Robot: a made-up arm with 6 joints.
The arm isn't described. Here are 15 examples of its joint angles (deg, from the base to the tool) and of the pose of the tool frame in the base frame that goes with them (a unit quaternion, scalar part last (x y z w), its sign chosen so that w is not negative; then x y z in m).
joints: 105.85 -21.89 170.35 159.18 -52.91 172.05
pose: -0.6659 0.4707 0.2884 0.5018 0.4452 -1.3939 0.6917
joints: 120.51 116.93 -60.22 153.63 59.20 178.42
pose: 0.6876 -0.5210 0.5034 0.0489 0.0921 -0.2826 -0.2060
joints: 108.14 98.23 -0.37 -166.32 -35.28 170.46
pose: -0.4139 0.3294 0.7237 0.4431 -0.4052 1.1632 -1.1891
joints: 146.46 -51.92 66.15 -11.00 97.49 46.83
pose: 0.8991 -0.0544 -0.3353 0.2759 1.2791 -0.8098 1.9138
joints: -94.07 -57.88 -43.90 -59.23 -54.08 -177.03
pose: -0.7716 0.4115 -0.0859 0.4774 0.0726 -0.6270 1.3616
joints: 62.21 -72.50 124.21 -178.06 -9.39 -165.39
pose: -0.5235 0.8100 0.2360 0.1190 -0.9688 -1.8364 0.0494
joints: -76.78 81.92 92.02 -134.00 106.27 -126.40
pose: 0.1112 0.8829 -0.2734 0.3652 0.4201 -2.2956 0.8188
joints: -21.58 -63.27 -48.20 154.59 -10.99 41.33
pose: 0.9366 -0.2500 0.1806 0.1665 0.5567 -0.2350 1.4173
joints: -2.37 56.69 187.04 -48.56 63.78 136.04
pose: 0.2212 -0.5525 -0.7600 0.2611 -0.1008 -0.1089 1.7479
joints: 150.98 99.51 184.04 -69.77 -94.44 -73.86
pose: 0.2634 -0.5796 -0.7333 0.2385 -1.0591 0.4078 1.4733
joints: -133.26 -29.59 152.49 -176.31 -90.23 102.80
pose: -0.6953 0.2085 0.6685 0.1620 1.0811 1.1330 0.8277
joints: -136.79 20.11 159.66 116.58 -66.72 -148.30
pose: -0.6509 -0.7522 0.0927 0.0428 0.3975 0.5628 1.9667
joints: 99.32 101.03 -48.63 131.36 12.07 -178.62
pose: -0.5940 0.6976 -0.1299 0.3792 -0.0260 -0.0042 -0.6824
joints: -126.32 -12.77 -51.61 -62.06 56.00 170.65
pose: -0.0402 0.8942 -0.4433 0.0468 -0.7943 -0.8728 0.7017
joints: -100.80 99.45 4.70 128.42 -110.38 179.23
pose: -0.1530 -0.0115 -0.9580 0.2424 -0.3730 -1.2968 -1.0066
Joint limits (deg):
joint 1: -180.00..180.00
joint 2: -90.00..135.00
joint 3: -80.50..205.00
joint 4: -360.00..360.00
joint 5: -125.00..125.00
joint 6: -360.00..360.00
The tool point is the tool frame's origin. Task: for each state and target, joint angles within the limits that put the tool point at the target. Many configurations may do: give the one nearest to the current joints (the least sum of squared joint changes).
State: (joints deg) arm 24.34 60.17 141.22 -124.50 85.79 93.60
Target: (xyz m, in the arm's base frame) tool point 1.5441 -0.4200 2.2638
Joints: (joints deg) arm -11.64 45.05 97.80 -121.54 44.18 93.60
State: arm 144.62 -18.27 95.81 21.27 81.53 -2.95
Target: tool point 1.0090 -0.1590 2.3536
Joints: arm 173.70 -20.33 93.26 16.70 78.10 -2.95
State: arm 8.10 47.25 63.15 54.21 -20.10 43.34
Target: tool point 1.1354 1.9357 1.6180
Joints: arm 60.34 52.28 71.21 54.24 -12.24 43.34
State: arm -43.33 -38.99 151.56 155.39 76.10 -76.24
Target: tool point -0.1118 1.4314 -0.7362
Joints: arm -82.52 -86.73 152.86 151.22 68.77 -76.24
